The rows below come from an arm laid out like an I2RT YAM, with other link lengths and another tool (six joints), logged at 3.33 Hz.
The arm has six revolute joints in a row. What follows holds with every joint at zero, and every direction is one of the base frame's.
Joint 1 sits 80.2 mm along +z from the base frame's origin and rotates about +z.
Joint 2 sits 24.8 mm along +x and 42.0 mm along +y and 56.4 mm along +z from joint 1 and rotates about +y.
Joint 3 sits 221.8 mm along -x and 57.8 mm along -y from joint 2 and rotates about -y.
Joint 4 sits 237.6 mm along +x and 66.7 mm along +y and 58.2 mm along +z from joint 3 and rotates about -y.
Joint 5 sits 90.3 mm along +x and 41.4 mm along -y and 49.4 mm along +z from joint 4 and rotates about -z.
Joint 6 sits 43.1 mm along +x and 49.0 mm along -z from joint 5 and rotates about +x.
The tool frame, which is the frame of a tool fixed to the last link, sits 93.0 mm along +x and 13.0 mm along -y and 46.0 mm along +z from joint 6; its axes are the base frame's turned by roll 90.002, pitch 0.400 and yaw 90.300 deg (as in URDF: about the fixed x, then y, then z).
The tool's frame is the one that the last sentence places.
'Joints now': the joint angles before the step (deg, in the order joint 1, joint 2, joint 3, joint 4, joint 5, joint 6). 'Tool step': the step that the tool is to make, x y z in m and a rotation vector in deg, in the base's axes. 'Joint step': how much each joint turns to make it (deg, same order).
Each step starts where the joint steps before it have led.
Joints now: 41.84 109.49 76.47 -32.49 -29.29 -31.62
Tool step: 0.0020 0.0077 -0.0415 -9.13 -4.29 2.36
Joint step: 2.45 7.33 4.56 -1.98 8.93 -3.89
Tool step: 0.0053 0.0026 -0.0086 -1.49 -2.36 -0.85
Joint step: 0.62 1.33 0.11 2.00 3.06 0.47
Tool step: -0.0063 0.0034 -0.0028 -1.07 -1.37 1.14
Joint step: 1.22 -0.11 -0.55 0.47 1.65 -0.55
